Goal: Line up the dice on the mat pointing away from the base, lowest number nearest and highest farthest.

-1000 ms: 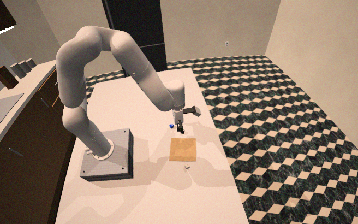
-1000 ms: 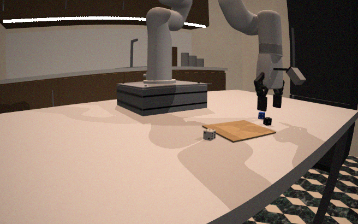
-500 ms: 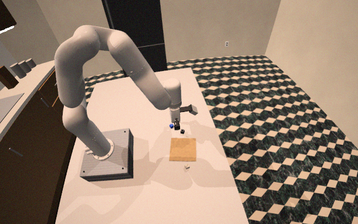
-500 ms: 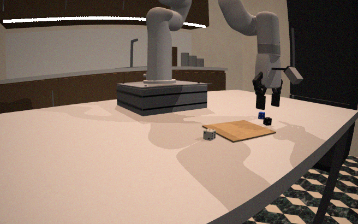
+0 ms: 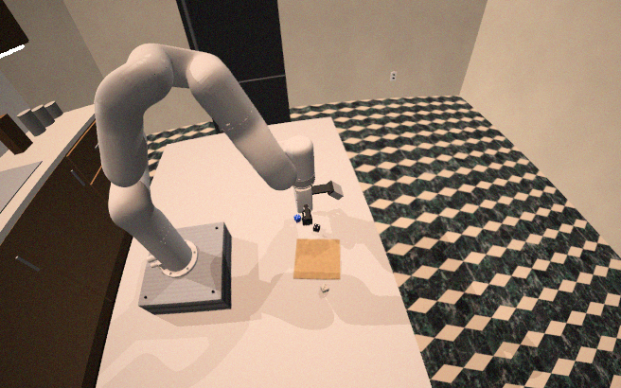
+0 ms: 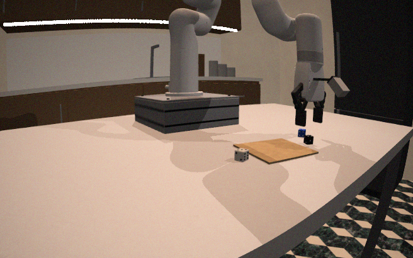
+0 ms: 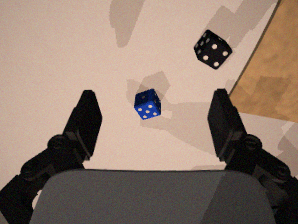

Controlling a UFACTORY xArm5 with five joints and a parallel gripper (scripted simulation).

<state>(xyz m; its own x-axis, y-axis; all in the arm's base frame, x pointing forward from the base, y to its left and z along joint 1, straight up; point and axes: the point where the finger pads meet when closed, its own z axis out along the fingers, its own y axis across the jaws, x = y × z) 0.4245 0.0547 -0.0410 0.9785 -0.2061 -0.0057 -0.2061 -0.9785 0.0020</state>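
Right now the blue die is 3 cm behind my hand, 1 cm to the left of it and 4 cm below it. Also, from my hand: black die: 2 cm ahead, 5 cm to the right, 4 cm below; then tan mat: 2 cm behind, 15 cm to the right, 5 cm below; then white die: 4 cm behind, 26 cm to the right, 4 cm below.
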